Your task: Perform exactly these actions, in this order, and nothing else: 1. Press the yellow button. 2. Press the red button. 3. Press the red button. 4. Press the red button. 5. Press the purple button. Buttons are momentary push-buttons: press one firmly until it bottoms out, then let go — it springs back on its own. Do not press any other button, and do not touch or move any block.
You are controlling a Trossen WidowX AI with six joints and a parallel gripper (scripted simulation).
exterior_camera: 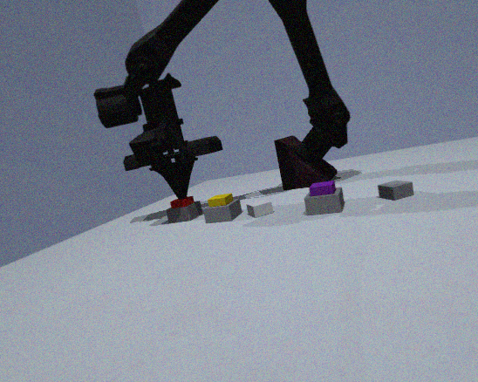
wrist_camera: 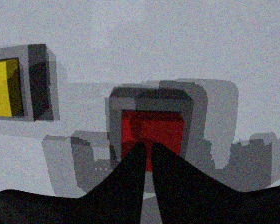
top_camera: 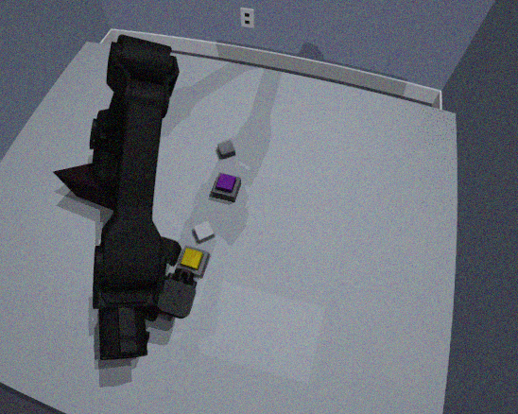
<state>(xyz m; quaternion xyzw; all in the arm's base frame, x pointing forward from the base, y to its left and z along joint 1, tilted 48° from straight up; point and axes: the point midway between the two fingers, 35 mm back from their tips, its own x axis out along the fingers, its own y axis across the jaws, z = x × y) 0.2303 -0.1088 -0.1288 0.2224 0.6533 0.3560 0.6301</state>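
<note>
Right now the red button is 10 mm below my gripper tip. From my gripper tip the other things lie so: yellow button: 100 mm to the left, 20 mm ahead, 10 mm below; white block: 160 mm to the left, 30 mm below; purple button: 270 mm to the left, 10 mm below.
</note>
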